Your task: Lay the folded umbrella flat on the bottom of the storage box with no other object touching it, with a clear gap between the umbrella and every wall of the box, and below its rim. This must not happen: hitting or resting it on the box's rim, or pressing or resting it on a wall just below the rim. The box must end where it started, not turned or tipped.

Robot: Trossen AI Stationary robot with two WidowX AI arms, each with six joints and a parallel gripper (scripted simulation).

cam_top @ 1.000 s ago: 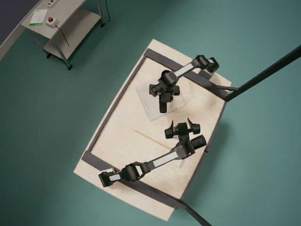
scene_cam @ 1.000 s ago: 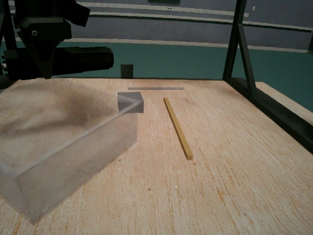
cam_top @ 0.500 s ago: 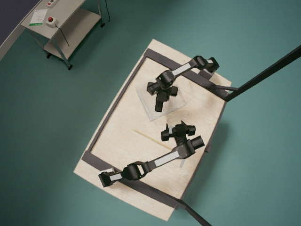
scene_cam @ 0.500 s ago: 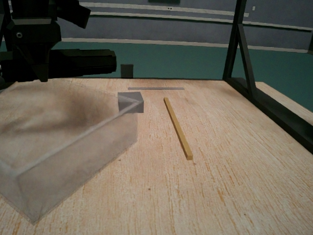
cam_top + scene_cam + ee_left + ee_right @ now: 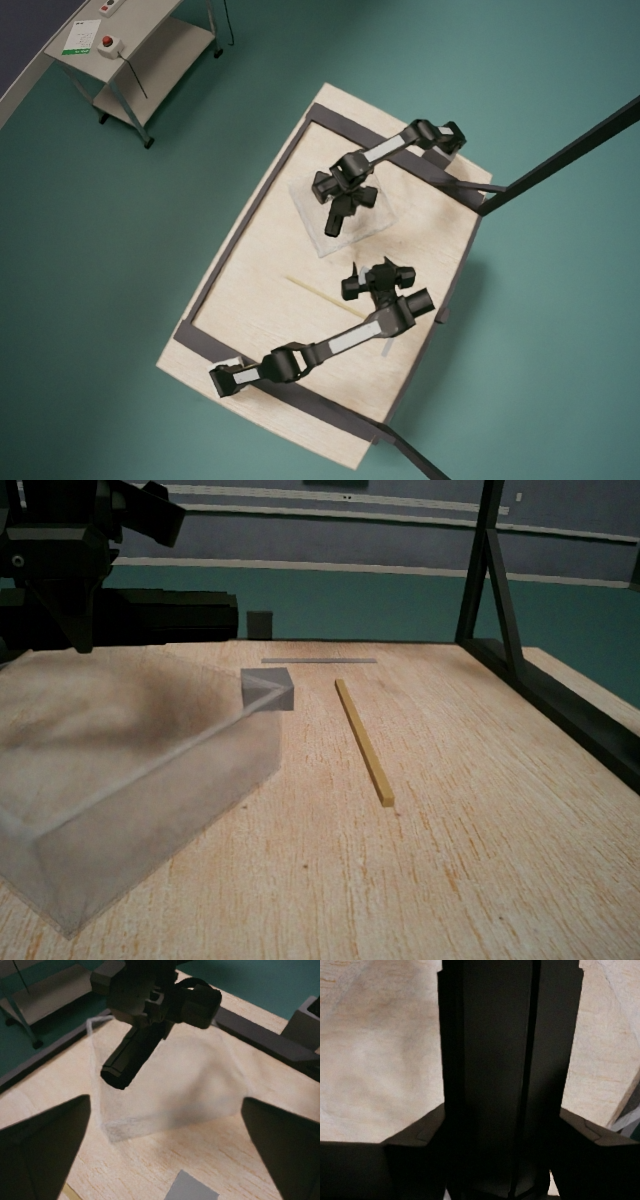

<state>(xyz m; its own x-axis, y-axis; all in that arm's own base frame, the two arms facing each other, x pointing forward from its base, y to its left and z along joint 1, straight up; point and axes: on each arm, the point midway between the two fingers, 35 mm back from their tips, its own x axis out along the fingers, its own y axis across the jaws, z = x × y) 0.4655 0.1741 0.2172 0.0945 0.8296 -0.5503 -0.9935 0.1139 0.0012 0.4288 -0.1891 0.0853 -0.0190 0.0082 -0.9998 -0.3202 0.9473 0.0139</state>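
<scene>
My right gripper is now 140 mm above the storage box, 20 mm to the left of it and 10 mm past it. The rest, counted from my right hand: folded umbrella (30 mm to the right, 20 mm below, 10 mm behind); grey block (240 mm behind, 170 mm below, 100 mm to the left); tan stick (230 mm to the left, 180 mm below, 170 mm behind).
</scene>
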